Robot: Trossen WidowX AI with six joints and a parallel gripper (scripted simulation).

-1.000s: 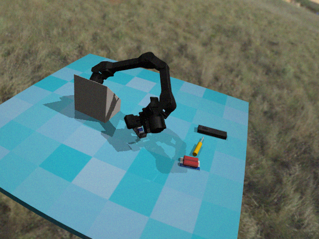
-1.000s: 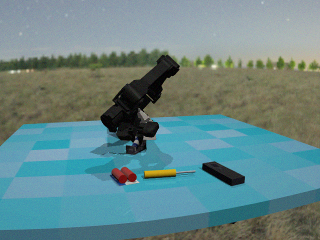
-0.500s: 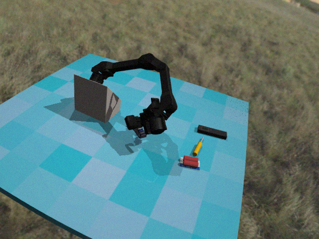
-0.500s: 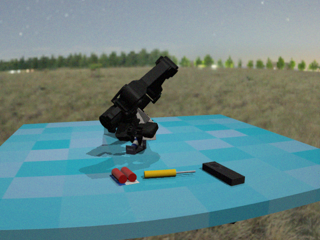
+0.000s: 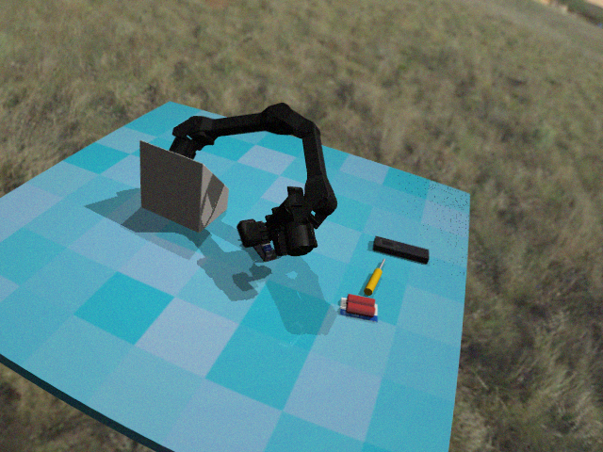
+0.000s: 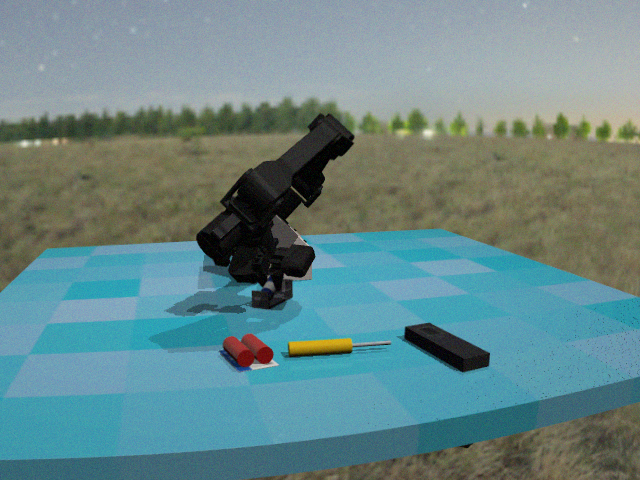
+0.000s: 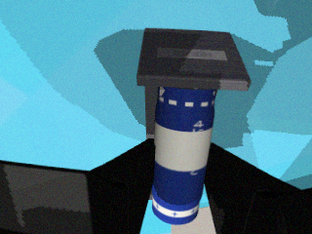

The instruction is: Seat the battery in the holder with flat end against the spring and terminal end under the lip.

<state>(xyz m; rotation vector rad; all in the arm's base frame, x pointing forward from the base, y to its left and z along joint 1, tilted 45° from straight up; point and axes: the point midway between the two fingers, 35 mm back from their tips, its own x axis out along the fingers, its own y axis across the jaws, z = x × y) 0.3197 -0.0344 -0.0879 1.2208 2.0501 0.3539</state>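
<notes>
The grey battery is 1 cm above my gripper tip. From my gripper tip the other things lie so: black bar (35 cm ahead, 18 cm to the left, 1 cm below); small card (29 cm ahead, 10 cm to the right, 1 cm below); yellow-handled screwdriver (31 cm ahead, 4 cm to the left, 1 cm below).
</notes>
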